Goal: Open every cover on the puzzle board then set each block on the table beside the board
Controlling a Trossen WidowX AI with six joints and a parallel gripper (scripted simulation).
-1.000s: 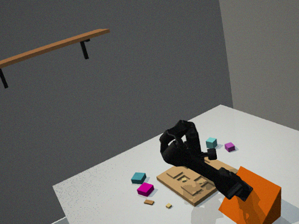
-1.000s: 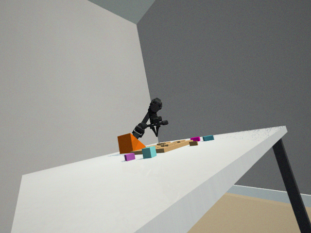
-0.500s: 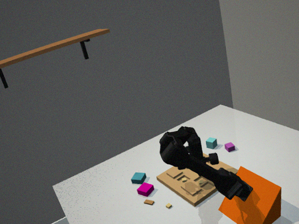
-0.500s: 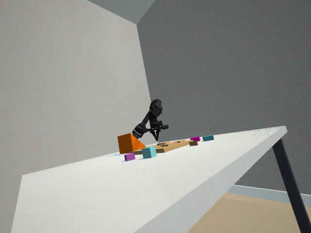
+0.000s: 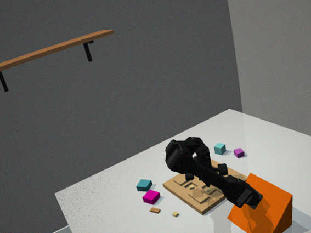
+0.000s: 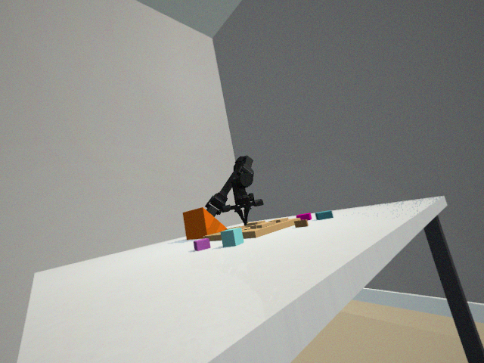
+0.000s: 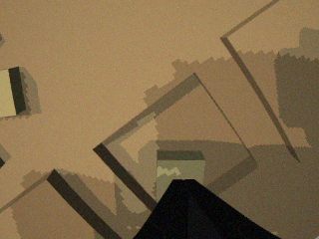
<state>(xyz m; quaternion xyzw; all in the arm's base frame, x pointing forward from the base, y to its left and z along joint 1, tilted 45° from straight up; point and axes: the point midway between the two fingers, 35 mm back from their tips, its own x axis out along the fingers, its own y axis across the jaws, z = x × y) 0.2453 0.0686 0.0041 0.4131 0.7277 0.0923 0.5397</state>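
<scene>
My gripper tip is now 60 mm short of the tan puzzle board and 10 mm above it. The rest, counted from my gripper tip: flat brown piece 260 mm to the left, 50 mm ahead, 30 mm below; then purple block 290 mm to the right, 140 mm ahead, 20 mm below; then magenta block 240 mm to the left, 140 mm ahead, 20 mm below.
</scene>
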